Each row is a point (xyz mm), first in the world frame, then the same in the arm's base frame.
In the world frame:
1: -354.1 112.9 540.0
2: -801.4 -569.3 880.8
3: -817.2 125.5 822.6
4: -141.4 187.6 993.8
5: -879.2 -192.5 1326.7
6: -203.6 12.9 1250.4
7: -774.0 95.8 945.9
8: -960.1 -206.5 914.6
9: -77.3 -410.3 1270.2
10: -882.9 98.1 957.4
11: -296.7 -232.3 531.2
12: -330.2 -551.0 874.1
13: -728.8 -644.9 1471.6
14: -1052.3 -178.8 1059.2
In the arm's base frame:
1: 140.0 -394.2 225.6
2: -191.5 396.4 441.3
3: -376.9 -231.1 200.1
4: 151.1 -246.5 -259.0
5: -521.0 300.0 -37.2
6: 53.9 37.1 -360.9
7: -373.2 -146.8 96.0
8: -445.5 111.5 330.7
9: 276.8 403.2 -252.8
10: -475.4 -135.4 133.8
11: 289.7 -104.8 353.5
12: 227.7 344.2 231.7
13: -312.3 752.3 -26.5
14: -586.2 166.4 245.0

